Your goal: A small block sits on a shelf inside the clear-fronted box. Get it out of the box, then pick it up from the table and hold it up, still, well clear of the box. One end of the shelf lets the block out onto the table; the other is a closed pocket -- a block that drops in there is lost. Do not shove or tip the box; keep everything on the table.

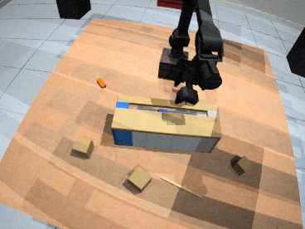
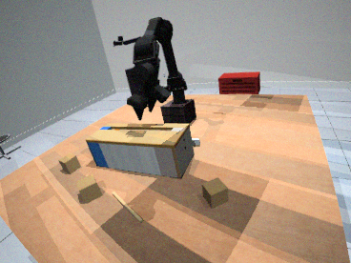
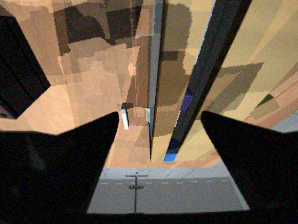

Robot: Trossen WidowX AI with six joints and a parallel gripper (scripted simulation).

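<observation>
Now: gripper tip 10 cm above the box, 4 cm short of it and 1 cm to the left of it. From my gripper tip the other things lie so: orange block 36 cm to the right, 15 cm below, 10 cm behind; thin stick 28 cm ahead, 16 cm below, 11 cm to the left.
</observation>
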